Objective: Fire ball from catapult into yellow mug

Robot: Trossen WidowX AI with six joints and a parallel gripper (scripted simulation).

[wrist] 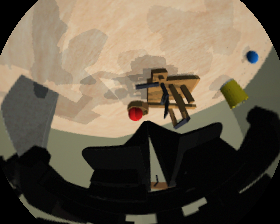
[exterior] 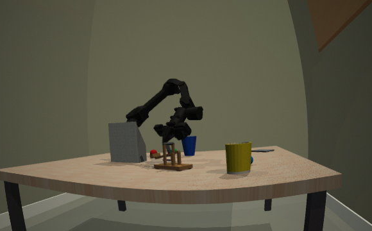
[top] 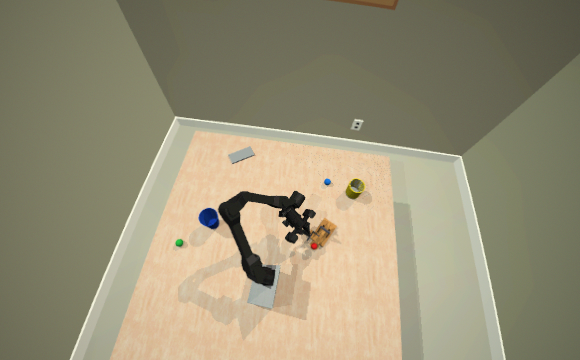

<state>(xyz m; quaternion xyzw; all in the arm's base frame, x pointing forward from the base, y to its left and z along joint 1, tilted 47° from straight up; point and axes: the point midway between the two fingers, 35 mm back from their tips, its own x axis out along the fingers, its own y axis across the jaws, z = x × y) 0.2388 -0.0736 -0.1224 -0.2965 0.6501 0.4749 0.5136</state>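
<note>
Right now the red ball is 4 cm below my gripper tip, 4 cm behind it and 3 cm to the right of it. The rest, counted from my gripper tip: yellow mug 32 cm ahead, 24 cm to the right, 7 cm below; blue ball 36 cm ahead, 9 cm to the right, 8 cm below; wooden catapult 5 cm to the right, 5 cm below, 3 cm ahead.
</note>
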